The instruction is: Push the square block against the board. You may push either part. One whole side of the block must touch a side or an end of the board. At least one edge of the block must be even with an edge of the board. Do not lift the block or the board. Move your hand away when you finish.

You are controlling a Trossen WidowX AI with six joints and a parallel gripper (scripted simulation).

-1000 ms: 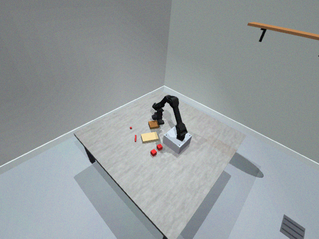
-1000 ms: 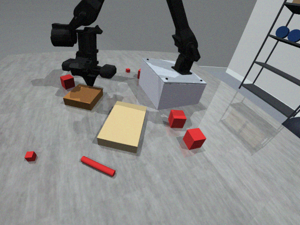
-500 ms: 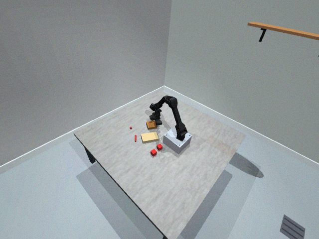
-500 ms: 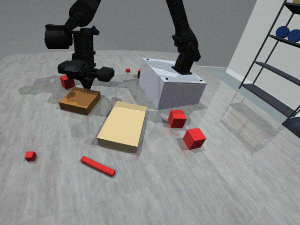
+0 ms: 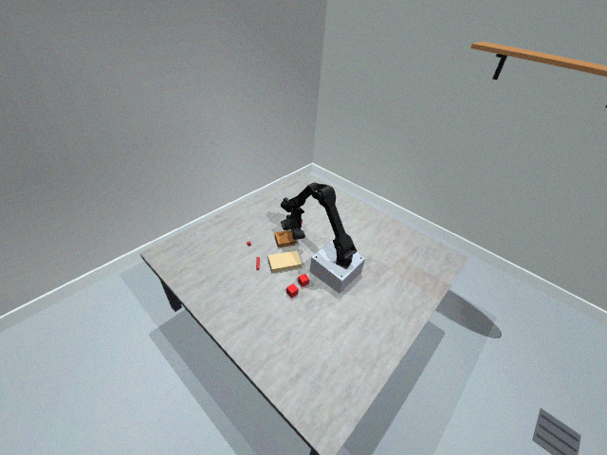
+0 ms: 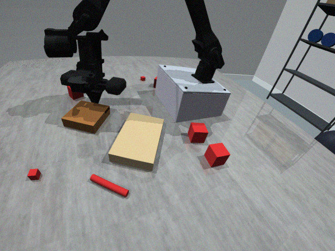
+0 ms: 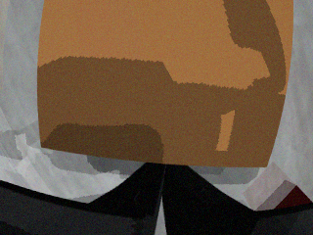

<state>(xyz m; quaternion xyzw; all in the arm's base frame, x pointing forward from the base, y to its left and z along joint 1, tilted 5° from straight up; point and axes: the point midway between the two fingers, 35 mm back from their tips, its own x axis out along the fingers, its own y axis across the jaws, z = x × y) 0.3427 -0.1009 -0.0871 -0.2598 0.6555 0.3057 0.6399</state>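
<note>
My gripper tip is 50 mm to the right of the square block and 40 mm short of it. Also, from my gripper tip: board 190 mm to the left, 60 mm behind; red rod 280 mm to the left, 50 mm ahead.
</note>
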